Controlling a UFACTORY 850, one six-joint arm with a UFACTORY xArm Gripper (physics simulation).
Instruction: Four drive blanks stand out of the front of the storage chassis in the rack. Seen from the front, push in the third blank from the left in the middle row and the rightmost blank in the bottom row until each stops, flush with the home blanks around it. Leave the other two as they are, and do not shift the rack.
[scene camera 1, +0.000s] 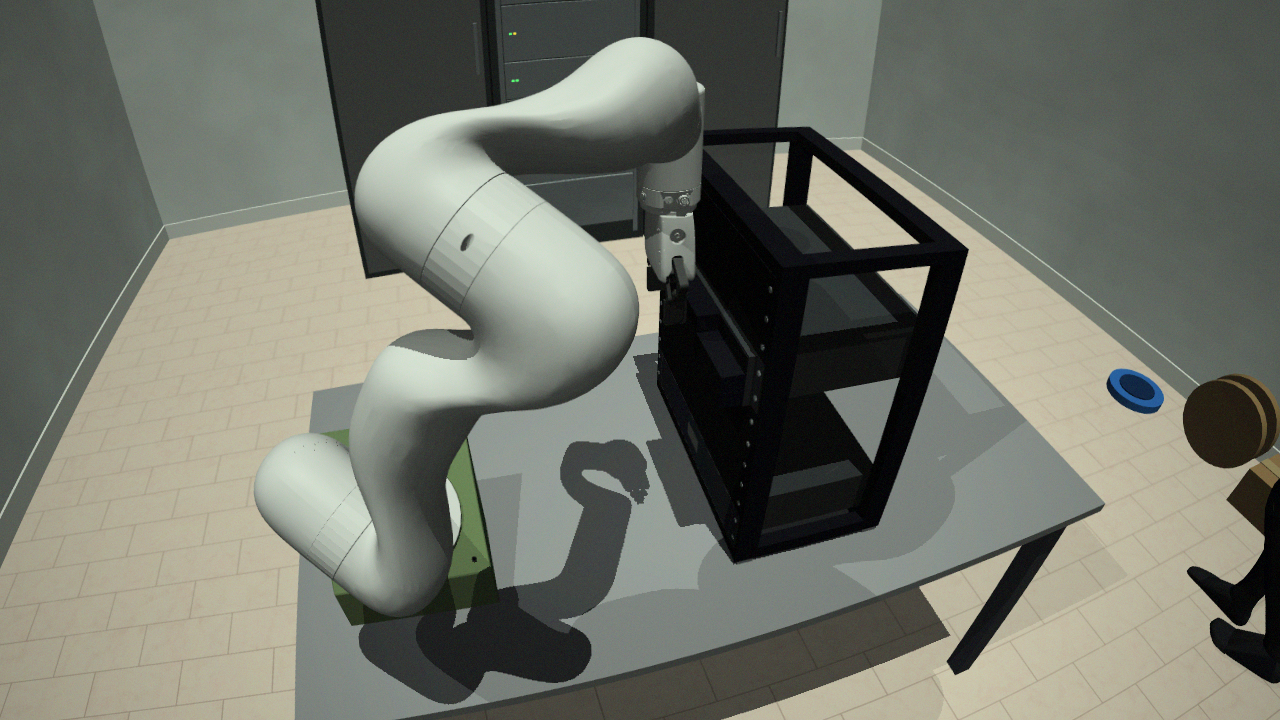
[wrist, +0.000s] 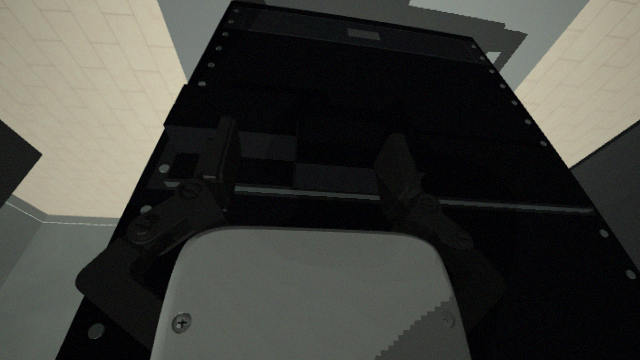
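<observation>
The dark rack (scene camera 1: 921, 349) (wrist: 530, 145) stands on the table and holds the storage chassis (scene camera 1: 750, 349) (wrist: 500, 205). The wrist view looks steeply down the front, upside down. A dark blank (scene camera 1: 726, 358) (wrist: 225, 107) stands out near the front's right end. Another raised face (wrist: 335, 177) shows between the fingers. Rows, exact columns and how far each blank sticks out are too dark to tell. My gripper (scene camera 1: 675, 291) (wrist: 313, 141) is open and empty, pointing down close in front of the rack, near the chassis's upper edge. Contact with the front cannot be told.
The grey table (scene camera 1: 805, 617) carries the arm's green base (scene camera 1: 474, 573). Dark cabinets (scene camera 1: 402, 134) stand behind. A blue disc (scene camera 1: 1134, 391), a brown reel (scene camera 1: 1226, 420) and part of a person's dark legs and shoes (scene camera 1: 1244, 649) show at the right. Rack posts and side rails flank the front.
</observation>
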